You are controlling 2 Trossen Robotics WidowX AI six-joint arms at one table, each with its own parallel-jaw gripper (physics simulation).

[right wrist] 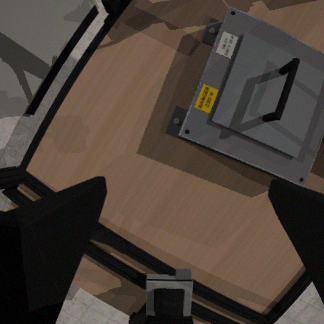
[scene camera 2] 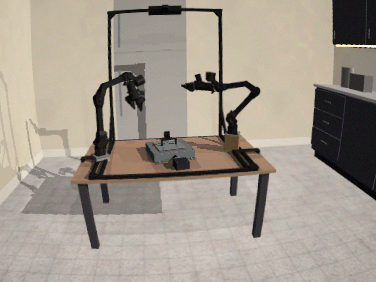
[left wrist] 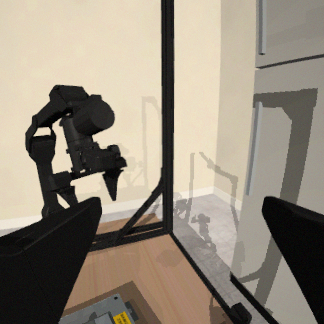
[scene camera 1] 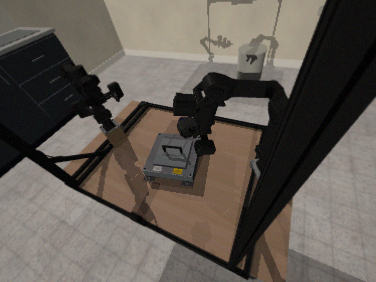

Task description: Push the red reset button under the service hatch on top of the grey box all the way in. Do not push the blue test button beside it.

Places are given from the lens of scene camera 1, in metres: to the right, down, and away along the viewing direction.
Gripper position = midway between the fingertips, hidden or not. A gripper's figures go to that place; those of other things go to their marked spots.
my left gripper point(scene camera 1: 107, 107): -0.29, -0.12, 0.62
my right gripper point(scene camera 1: 196, 147): 0.03, 0.02, 0.65
